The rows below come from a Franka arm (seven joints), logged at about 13 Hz.
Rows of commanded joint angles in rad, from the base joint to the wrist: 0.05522, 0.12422, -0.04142, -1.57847, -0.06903, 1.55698, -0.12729; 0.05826, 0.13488, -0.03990, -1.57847, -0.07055, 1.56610, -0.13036; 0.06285, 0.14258, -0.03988, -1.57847, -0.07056, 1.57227, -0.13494; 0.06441, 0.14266, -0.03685, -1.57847, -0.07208, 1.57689, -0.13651; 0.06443, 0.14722, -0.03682, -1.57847, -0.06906, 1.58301, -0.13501; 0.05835, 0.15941, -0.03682, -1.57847, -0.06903, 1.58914, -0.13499; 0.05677, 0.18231, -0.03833, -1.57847, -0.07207, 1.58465, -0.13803; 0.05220, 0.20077, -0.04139, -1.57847, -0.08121, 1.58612, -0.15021; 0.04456, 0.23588, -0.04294, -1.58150, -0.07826, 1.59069, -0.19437; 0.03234, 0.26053, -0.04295, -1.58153, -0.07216, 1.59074, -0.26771; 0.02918, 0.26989, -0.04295, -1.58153, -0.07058, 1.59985, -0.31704; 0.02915, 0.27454, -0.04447, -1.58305, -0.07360, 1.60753, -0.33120; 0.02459, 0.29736, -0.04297, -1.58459, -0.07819, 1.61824, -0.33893; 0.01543, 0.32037, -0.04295, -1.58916, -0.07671, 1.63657, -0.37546; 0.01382, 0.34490, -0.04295, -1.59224, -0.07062, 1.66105, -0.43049; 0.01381, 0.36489, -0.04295, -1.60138, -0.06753, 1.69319, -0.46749; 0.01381, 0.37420, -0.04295, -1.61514, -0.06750, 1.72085, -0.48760; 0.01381, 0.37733, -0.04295, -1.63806, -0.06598, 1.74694, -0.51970; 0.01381, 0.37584, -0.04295, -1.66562, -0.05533, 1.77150, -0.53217; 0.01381, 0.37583, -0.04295, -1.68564, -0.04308, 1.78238, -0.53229; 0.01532, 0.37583, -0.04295, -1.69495, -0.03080, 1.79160, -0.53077; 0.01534, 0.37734, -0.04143, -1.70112, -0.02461, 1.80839, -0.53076; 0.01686, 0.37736, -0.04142, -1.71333, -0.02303, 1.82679, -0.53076; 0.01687, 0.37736, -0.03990, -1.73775, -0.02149, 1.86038, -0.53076
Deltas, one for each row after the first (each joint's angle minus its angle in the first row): 0.00304, 0.01066, 0.00152, 0.00000, -0.00152, 0.00912, -0.00307; 0.00763, 0.01836, 0.00154, 0.00000, -0.00153, 0.01529, -0.00765; 0.00919, 0.01844, 0.00457, 0.00000, -0.00305, 0.01991, -0.00922; 0.00921, 0.02300, 0.00460, 0.00000, -0.00003, 0.02603, -0.00772; 0.00313, 0.03519, 0.00460, 0.00000, 0.00000, 0.03216, -0.00770; 0.00155, 0.05809, 0.00309, 0.00000, -0.00304, 0.02767, -0.01074; -0.00302, 0.07655, 0.00003, 0.00000, -0.01218, 0.02914, -0.02292; -0.01066, 0.11166, -0.00152, -0.00303, -0.00923, 0.03371, -0.06708; -0.02288, 0.13631, -0.00153, -0.00306, -0.00313, 0.03376, -0.14042; -0.02604, 0.14567, -0.00153, -0.00306, -0.00155, 0.04287, -0.18975; -0.02607, 0.15032, -0.00305, -0.00458, -0.00457, 0.05055, -0.20391; -0.03063, 0.17314, -0.00155, -0.00612, -0.00916, 0.06126, -0.21164; -0.03979, 0.19615, -0.00153, -0.01069, -0.00768, 0.07959, -0.24817; -0.04140, 0.22068, -0.00153, -0.01377, -0.00159, 0.10407, -0.30320; -0.04141, 0.24067, -0.00153, -0.02291, 0.00150, 0.13621, -0.34020; -0.04141, 0.24998, -0.00153, -0.03667, 0.00153, 0.16387, -0.36031; -0.04141, 0.25311, -0.00153, -0.05959, 0.00305, 0.18996, -0.39241; -0.04141, 0.25162, -0.00153, -0.08715, 0.01370, 0.21452, -0.40488; -0.04141, 0.25161, -0.00153, -0.10717, 0.02595, 0.22540, -0.40500; -0.03990, 0.25161, -0.00153, -0.11648, 0.03823, 0.23462, -0.40348; -0.03988, 0.25312, -0.00001, -0.12265, 0.04442, 0.25141, -0.40347; -0.03836, 0.25314, 0.00000, -0.13486, 0.04600, 0.26981, -0.40347; -0.03835, 0.25314, 0.00152, -0.15928, 0.04754, 0.30340, -0.40347
